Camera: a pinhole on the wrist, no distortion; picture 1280 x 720 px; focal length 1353.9 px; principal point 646.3 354.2 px. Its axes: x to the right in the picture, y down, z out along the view. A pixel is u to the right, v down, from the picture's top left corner.
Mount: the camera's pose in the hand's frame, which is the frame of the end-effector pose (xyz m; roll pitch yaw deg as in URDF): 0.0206 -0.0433 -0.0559 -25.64 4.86 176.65
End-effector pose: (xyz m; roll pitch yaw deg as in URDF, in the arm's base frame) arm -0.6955 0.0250 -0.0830 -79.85 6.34 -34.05
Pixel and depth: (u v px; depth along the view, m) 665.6 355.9 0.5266
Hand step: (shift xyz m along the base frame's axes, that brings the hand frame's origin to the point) 0.2006 0.3018 0.3401
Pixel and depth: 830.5 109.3 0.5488
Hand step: 0.1783 0.4030 0.2749
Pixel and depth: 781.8 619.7 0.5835
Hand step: 0.1503 0.3068 0.4675
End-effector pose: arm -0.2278 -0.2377 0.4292 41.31 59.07 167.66
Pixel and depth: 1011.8 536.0 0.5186
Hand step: 0.1350 0.4650 0.1816
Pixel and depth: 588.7 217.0 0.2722
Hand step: -0.0042 0.2412 0.0276
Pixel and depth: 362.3 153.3 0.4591
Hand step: -0.0969 0.4287 0.0290
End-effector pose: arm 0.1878 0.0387 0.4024 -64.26 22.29 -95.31
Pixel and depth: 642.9 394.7 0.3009
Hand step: 0.1029 -0.0975 0.2383
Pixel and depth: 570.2 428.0 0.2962
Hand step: 0.0938 -0.1125 0.2342
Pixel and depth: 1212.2 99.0 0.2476
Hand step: 0.1191 0.0240 0.1962
